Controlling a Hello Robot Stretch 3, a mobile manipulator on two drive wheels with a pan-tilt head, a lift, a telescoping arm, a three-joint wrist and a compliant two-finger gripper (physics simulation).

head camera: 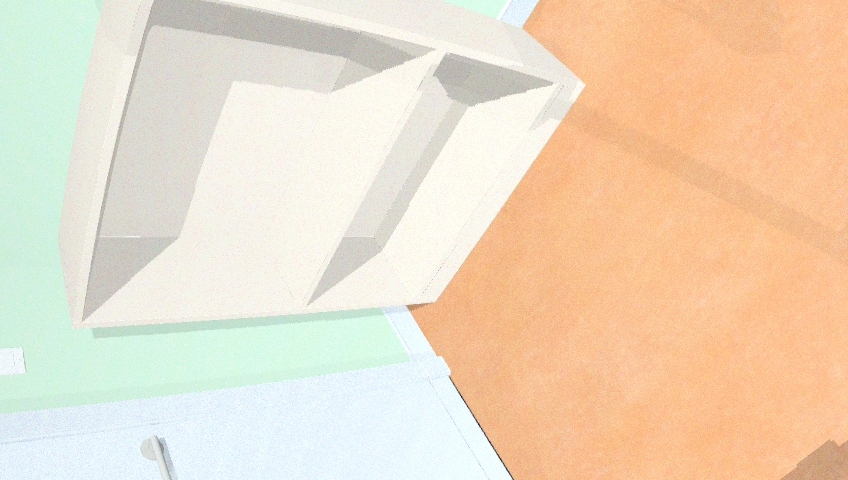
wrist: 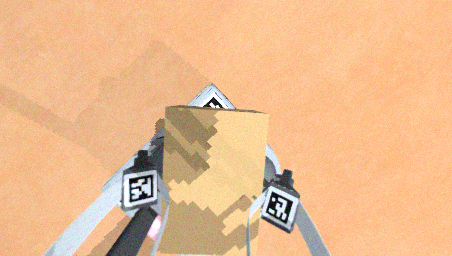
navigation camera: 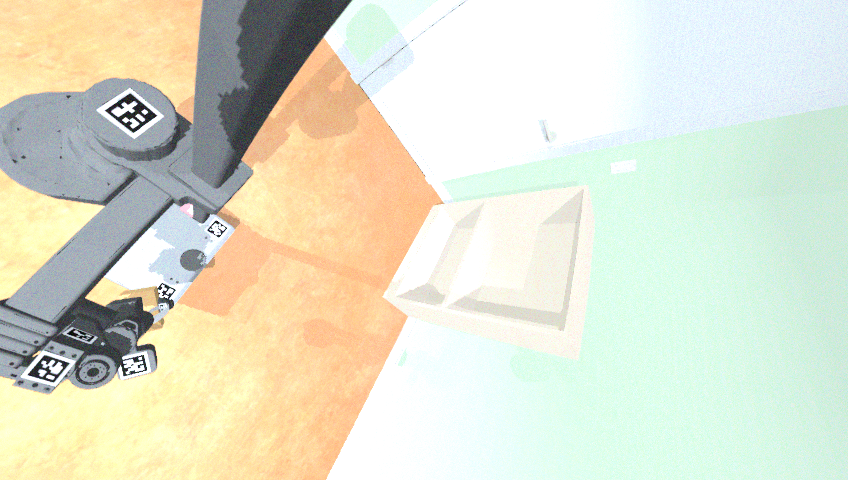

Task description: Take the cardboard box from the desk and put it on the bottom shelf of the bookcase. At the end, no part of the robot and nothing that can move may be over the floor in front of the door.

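Places are measured from the robot's base along level axes (x ahead, y left, z up), in centimetres.
Pixels of known places: gripper, fingertip midpoint: (wrist: 215, 164) (navigation camera: 143, 306); robot's base at its link origin: (navigation camera: 192, 257).
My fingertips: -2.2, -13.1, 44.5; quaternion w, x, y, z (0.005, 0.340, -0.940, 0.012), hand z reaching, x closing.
Ahead of a thing's pixels: the offset from my fingertips to its top centre, as dx, dy, dz. "spot": to the spot under its first point. Level surfaces: height alone.
The tan cardboard box @(+0.2, -0.1, +5.2) (navigation camera: 139, 293) (wrist: 217, 185) is between the two fingers of my gripper (navigation camera: 155, 310) (wrist: 215, 164), which is shut on it. In the wrist view the box hides part of a tagged corner of my base. The cream bookcase (head camera: 416, 23) (navigation camera: 505, 328) stands against the green wall, tilted in both camera views. Its bottom shelf (head camera: 470, 172) (navigation camera: 425, 237) is nearest the floor, and a middle board divides it from the larger compartment. No object shows in either compartment. The gripper and box are apart from the bookcase. The desk does not show.
The white door (head camera: 297, 434) (navigation camera: 505, 71) is beside the bookcase, with a lever handle @(spot: +67.8, +132.8, +48.5) (head camera: 157, 455) (navigation camera: 546, 132). The orange floor @(dz -44.5) (head camera: 624, 297) (navigation camera: 333, 237) (wrist: 365, 75) lies in front. My tagged base (navigation camera: 127, 264) is near the box. Shadows fall on the floor near the door.
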